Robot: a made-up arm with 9 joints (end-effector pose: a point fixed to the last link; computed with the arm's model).
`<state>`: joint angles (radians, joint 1 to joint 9).
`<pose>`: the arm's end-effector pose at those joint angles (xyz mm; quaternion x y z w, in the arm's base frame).
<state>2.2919 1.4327 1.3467 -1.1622 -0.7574 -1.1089 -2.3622 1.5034 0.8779</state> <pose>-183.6 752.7 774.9 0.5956 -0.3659 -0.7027 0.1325</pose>
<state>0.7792 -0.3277 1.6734 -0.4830 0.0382 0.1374 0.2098 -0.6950 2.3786</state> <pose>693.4 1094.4 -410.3 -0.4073 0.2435 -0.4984 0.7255</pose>
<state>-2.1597 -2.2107 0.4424 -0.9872 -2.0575 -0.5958 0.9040 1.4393 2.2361</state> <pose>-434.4 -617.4 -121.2 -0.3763 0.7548 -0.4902 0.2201</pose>
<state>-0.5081 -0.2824 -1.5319 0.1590 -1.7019 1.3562 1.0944 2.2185 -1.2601</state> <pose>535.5 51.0 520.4 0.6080 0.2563 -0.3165 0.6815</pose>
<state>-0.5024 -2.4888 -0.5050 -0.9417 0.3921 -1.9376 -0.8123 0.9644 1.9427</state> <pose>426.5 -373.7 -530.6 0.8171 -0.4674 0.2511 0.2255</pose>
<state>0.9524 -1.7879 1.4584 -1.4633 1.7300 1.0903 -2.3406 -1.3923 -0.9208</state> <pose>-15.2 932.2 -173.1 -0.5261 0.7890 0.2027 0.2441</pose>
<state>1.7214 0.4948 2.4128 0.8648 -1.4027 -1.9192 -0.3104 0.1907 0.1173</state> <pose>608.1 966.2 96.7 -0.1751 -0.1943 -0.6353 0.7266</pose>
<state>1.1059 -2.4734 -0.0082 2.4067 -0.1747 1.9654 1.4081 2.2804 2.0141</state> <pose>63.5 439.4 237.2 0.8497 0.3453 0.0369 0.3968</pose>
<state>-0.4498 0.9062 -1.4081 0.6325 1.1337 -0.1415 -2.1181 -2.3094 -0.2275</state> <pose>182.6 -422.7 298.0 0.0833 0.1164 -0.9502 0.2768</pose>
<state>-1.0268 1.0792 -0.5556 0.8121 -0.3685 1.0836 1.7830 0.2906 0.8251</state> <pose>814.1 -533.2 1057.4 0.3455 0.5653 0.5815 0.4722</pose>
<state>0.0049 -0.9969 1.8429 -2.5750 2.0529 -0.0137 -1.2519 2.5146 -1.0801</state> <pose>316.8 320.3 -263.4 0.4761 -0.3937 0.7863 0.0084</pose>
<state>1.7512 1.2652 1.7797 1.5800 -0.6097 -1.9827 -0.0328 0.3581 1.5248</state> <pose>-204.8 842.1 660.0 0.5525 -0.1357 -0.5971 0.5655</pose>
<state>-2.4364 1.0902 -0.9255 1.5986 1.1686 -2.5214 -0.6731 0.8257 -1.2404</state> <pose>-535.6 -165.0 420.8 -0.3932 0.4741 0.4513 0.6457</pose>
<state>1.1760 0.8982 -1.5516 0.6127 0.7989 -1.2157 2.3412 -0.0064 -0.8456</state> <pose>-137.4 -262.8 995.1 0.6973 0.0031 0.5639 0.4425</pose>
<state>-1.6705 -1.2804 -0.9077 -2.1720 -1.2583 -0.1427 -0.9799 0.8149 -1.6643</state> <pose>-601.3 -184.5 724.6 0.2844 0.5764 0.5565 0.5265</pose>
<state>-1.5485 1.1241 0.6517 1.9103 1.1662 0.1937 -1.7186 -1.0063 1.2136</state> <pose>262.2 -961.3 -344.6 -0.7806 0.3412 -0.4311 0.2973</pose>
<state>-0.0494 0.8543 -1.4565 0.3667 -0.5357 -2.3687 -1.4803 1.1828 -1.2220</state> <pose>511.5 -271.6 141.5 0.2264 0.3254 -0.9071 0.1414</pose>
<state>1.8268 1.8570 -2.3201 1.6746 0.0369 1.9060 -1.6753 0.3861 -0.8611</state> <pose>-94.3 -387.0 -27.3 -0.7122 -0.3216 0.6179 0.0871</pose>
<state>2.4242 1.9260 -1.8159 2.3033 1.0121 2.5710 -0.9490 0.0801 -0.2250</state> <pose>-774.5 193.5 127.4 -0.1642 -0.2160 0.4375 0.8573</pose>
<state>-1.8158 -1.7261 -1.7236 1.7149 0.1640 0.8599 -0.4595 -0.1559 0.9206</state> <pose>-677.3 -127.8 -205.8 -0.6803 0.1119 0.4155 0.5933</pose>
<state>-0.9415 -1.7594 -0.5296 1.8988 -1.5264 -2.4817 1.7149 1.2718 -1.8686</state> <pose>81.9 -238.1 472.4 0.4833 -0.1480 0.1530 0.8492</pose>
